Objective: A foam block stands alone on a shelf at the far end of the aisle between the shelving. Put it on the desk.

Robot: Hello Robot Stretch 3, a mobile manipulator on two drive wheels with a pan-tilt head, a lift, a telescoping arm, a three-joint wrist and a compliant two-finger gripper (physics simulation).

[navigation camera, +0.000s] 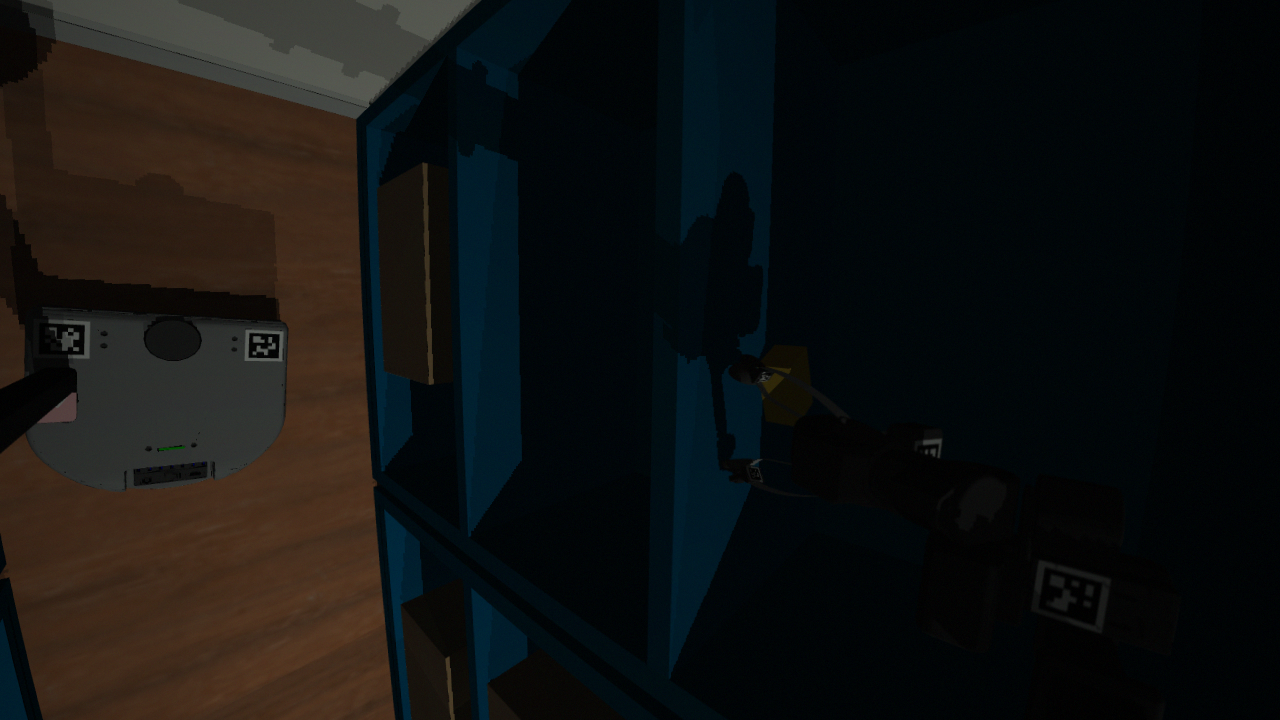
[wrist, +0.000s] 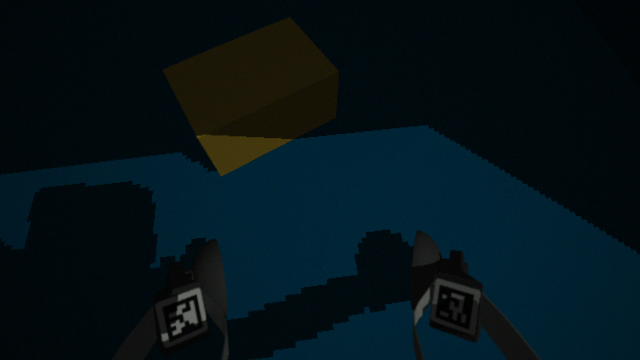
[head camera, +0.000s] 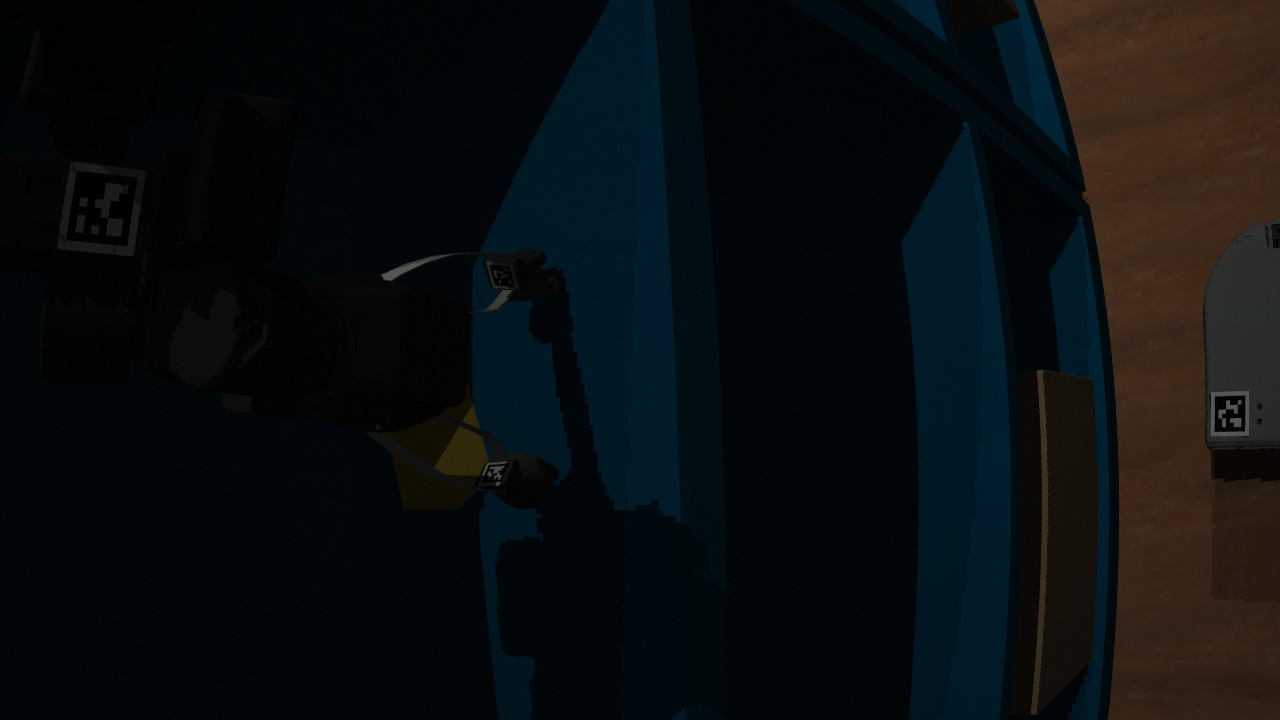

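Seen in the pictures: gripper, fingertip midpoint: (navigation camera: pixel 733 415) (wrist: pixel 317 261) (head camera: pixel 538 381); robot's base, origin of the base link: (navigation camera: pixel 173 337).
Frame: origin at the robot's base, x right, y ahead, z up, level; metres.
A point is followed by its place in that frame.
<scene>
The foam block (head camera: pixel 434 495) @(x 0.557, y 0.057, z 1.022 m) (navigation camera: pixel 783 409) @(x 0.560, y -0.015, z 1.019 m) (wrist: pixel 250 90) @(x 0.560, y 0.015, z 1.036 m) is yellow, mostly in shadow, on the blue shelf board (head camera: pixel 581 179) @(x 0.440, y -0.140, z 0.991 m) (navigation camera: pixel 720 98) @(x 0.393, y 0.326, z 0.991 m) (wrist: pixel 325 190) @(x 0.515, y -0.027, z 0.991 m). In the wrist view it shows above the fingertips, left of the middle. My gripper (head camera: pixel 538 374) @(x 0.470, y -0.021, z 0.994 m) (navigation camera: pixel 741 419) @(x 0.470, y -0.021, z 0.994 m) (wrist: pixel 317 261) @(x 0.470, y -0.021, z 0.994 m) is open, with the shelf board's surface showing between its fingers. The block is outside them. In the head and navigation views one finger and the gripper body cover part of the block. The desk does not show in these views.
More blue shelf bays hold brown boxes (head camera: pixel 1065 537) @(x 0.361, y 0.156, z 0.266 m) (navigation camera: pixel 407 277) @(x 0.360, y 0.161, z 0.255 m). A grey wheeled base (head camera: pixel 1248 331) @(x 0.099, y -0.111, z 0.160 m) (navigation camera: pixel 170 402) @(x -0.002, y -0.107, z 0.160 m) shows on the wooden floor (head camera: pixel 1172 295) @(x 0.241, y -0.191, z 0.000 m) (navigation camera: pixel 313 223) @(x 0.231, y 0.281, z 0.000 m) beside the shelving. The arm's shadow falls on the shelf board. The deep parts of the bay are very dark.
</scene>
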